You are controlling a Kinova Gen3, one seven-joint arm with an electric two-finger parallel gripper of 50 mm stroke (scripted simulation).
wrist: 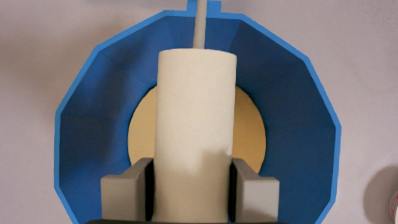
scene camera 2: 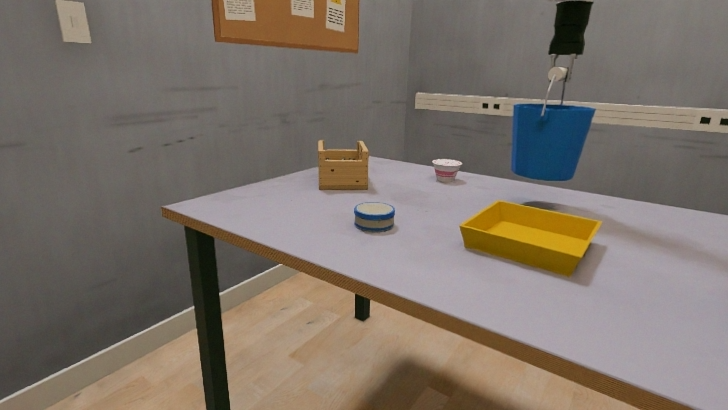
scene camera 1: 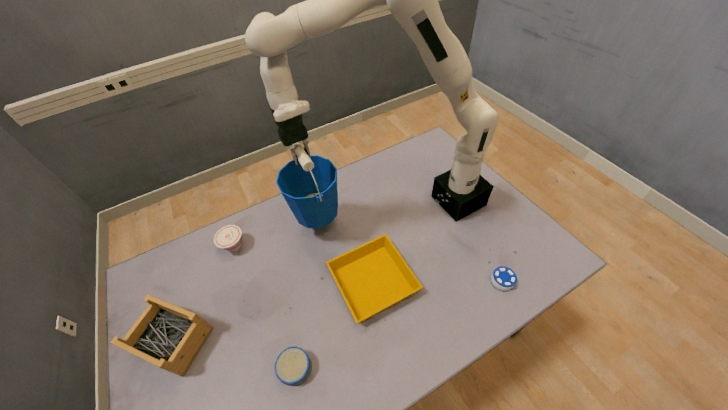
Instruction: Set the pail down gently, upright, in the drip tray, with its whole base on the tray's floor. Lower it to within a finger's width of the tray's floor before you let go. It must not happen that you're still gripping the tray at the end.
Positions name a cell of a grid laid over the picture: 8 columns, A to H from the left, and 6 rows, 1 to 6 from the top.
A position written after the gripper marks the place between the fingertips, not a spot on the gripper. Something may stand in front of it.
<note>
In view: the gripper (scene camera 2: G2), a blue pail (scene camera 2: G3), a yellow drip tray (scene camera 2: F4) and a blue-rimmed round tin (scene camera 2: E4).
The blue pail shows as well in scene camera 1 (scene camera 1: D3). The yellow drip tray is seen too in scene camera 1 (scene camera 1: E5). The gripper shows as well in the wrist view (wrist: D5) and in scene camera 1 (scene camera 1: D3). The wrist view does not show the yellow drip tray: it is out of frame. The wrist view does not show the blue-rimmed round tin: it is out of frame.
</note>
